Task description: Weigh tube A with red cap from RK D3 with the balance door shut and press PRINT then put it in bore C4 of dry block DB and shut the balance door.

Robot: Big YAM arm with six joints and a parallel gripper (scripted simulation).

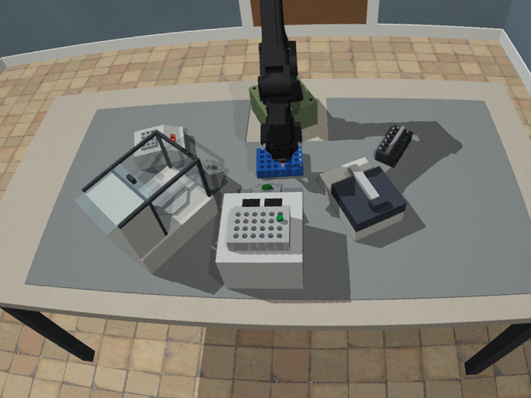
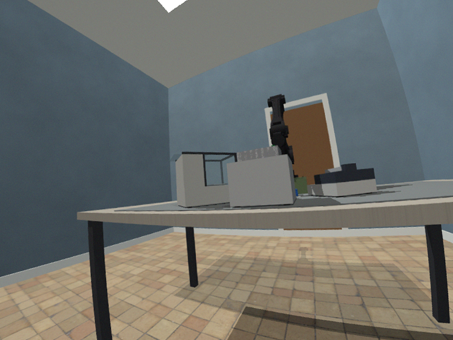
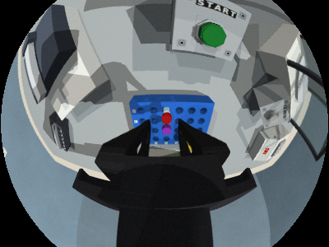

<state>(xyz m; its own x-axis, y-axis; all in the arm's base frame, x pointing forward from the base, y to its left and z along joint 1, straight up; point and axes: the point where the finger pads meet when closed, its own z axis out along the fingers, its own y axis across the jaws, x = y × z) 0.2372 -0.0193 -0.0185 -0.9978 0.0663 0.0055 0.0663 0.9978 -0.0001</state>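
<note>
Now: hand 3 cm past the blue tube rack RK, 1 cm to the left of it and 5 cm above it. Round my hand: black magnet block MG 4 cm behind, 32 cm to the left, 5 cm below; grey well block 28 cm ahead, 7 cm to the right, 8 cm above; spectrophotometer SP 13 cm ahead, 19 cm to the left.
</note>
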